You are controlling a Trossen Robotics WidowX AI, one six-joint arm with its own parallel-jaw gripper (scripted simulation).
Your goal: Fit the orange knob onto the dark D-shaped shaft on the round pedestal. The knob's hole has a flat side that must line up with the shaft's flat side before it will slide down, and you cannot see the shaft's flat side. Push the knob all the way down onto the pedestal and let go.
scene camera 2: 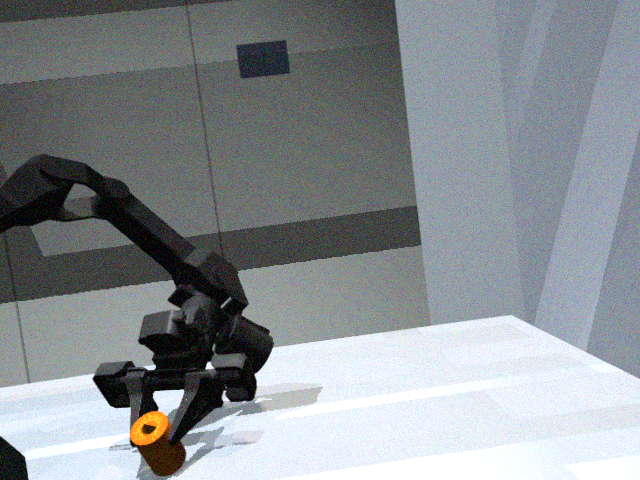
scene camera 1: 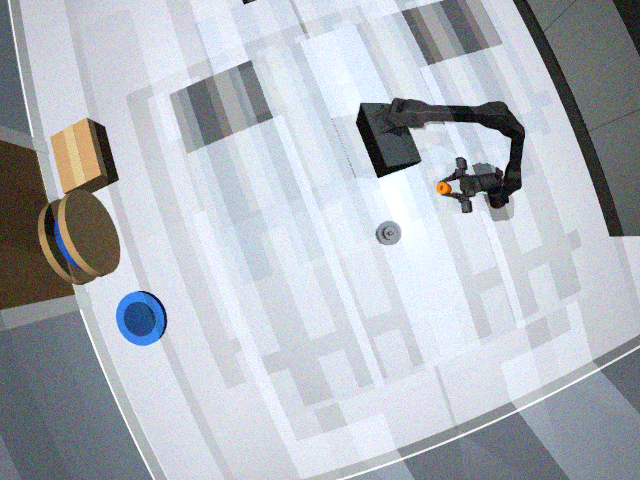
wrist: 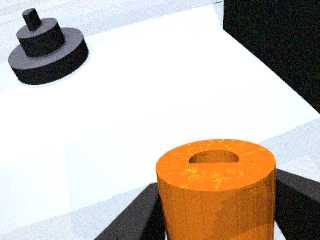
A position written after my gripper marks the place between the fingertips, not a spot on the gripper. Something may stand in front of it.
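My gripper (scene camera 2: 151, 444) is visible, and you'd find it in the wrist view (wrist: 211, 185) and in scene camera 1 (scene camera 1: 440, 188) too. There's also an orange knob (scene camera 2: 150, 432), which the wrist view (wrist: 218, 181) shows as well, and I can see a dark shaft (wrist: 46, 52).
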